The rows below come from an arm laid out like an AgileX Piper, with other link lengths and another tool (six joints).
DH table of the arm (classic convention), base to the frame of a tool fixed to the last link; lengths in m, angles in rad. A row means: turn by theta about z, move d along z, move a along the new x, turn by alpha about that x. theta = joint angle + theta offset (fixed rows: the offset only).
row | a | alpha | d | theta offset
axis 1 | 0.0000 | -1.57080 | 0.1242 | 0.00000
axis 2 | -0.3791 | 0.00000 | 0.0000 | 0.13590
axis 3 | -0.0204 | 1.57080 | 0.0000 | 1.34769
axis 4 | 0.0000 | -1.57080 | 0.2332 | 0.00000
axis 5 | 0.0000 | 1.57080 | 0.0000 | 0.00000
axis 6 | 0.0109 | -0.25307 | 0.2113 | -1.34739
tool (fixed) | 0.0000 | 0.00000 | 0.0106 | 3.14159
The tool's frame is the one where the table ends.
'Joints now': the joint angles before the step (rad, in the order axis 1, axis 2, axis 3, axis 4, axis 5, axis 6). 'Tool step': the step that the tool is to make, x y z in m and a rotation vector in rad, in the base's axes. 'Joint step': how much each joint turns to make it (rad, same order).
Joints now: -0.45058, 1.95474, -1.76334, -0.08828, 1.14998, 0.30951
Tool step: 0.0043, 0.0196, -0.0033, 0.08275, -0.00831, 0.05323
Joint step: -0.00066, 0.00170, -0.00160, 0.09922, 0.02608, -0.06837
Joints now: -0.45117, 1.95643, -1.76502, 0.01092, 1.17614, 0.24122
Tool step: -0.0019, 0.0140, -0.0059, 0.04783, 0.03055, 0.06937
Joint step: 0.00421, 0.00785, 0.00021, 0.04870, 0.04262, -0.07145
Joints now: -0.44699, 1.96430, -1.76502, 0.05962, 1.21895, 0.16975
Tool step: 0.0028, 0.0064, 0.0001, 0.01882, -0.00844, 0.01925
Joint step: 0.00381, -0.00002, 0.00005, 0.02520, 0.00173, -0.01871
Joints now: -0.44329, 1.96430, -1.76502, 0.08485, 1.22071, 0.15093
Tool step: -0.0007, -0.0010, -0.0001, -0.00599, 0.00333, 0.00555
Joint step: 0.00006, -0.00019, 0.00045, -0.00571, 0.00056, -0.00496
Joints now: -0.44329, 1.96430, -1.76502, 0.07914, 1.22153, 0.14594
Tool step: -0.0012, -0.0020, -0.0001, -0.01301, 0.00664, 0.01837
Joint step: 0.00002, -0.00006, 0.00006, -0.01056, 0.00164, -0.01759
